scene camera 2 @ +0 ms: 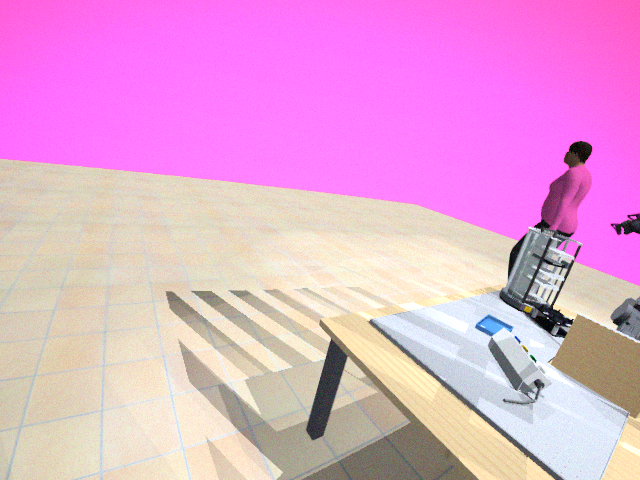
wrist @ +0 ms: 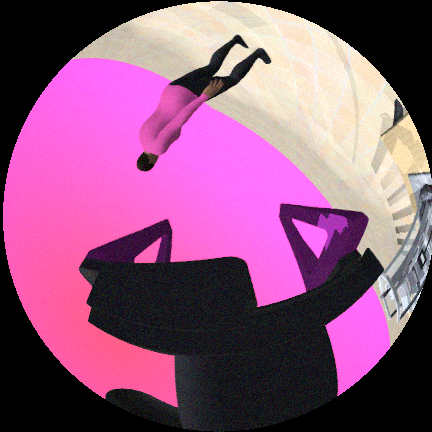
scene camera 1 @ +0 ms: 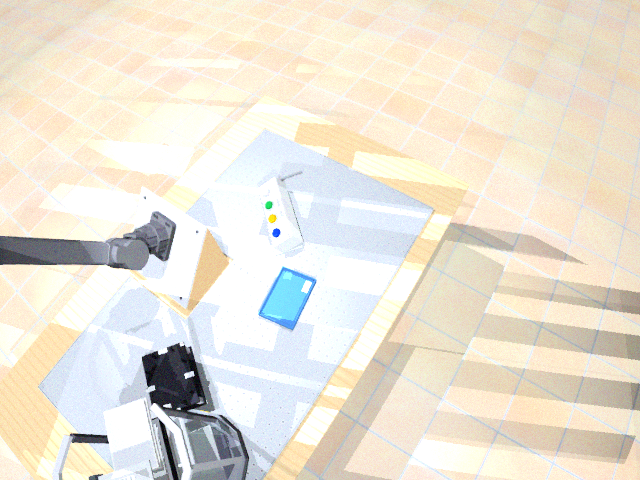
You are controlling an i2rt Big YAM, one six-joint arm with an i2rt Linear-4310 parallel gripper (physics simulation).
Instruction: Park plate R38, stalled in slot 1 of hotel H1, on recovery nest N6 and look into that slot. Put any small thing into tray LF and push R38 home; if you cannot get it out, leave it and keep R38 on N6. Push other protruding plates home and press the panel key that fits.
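Places are measured from the arm's base along level axes (x back, y left, z down), in millimetres.
Pixels of known places: gripper, fingertip midpoint: (scene camera 2: 619,220) (wrist: 225,217); arm's base, origin of the base link: (scene camera 2: 620,349) (scene camera 1: 162,235).
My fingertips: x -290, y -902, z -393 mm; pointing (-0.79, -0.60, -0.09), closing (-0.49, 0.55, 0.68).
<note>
Ahead of a thing's pixels: the offset from my fingertips to its top centre. "spot": to the spot under its first point. Level surfaces: height alone.
My gripper (scene camera 2: 615,228) (wrist: 225,217) is open and empty, with its purple fingers apart. It hangs high, beyond the hotel in scene camera 2. A tall hotel @(dx -135, dy +502, dz +130 mm) (scene camera 1: 210,439) (scene camera 2: 526,266) with clear walls and several white plates stands at one end of the mat; part of it shows at the wrist view's right edge. Labels, slot numbers and R38 are not readable. A black nest-like block @(dx +39, dy +623, dz +453 mm) (scene camera 1: 173,376) stands beside the hotel. The blue tray @(dx -68, dy +981, dz +512 mm) (scene camera 1: 287,298) (scene camera 2: 494,324) looks empty but for a white label. The grey panel @(dx +98, dy +1173, dz +446 mm) (scene camera 1: 287,214) (scene camera 2: 514,359) has green, yellow and blue keys.
The arm is mounted on a slanted white board (scene camera 1: 180,263) with a wooden side. A cable @(spot: dx +172, dy +1334, dz +524 mm) (scene camera 1: 292,175) (scene camera 2: 519,400) leaves the panel. A person in pink (scene camera 2: 566,196) (wrist: 167,117) stands beyond the hotel. The grey mat @(dz +529 mm) (scene camera 1: 382,227) (scene camera 2: 439,356) lies on the wooden table @(dz +542 mm) (scene camera 2: 379,366).
</note>
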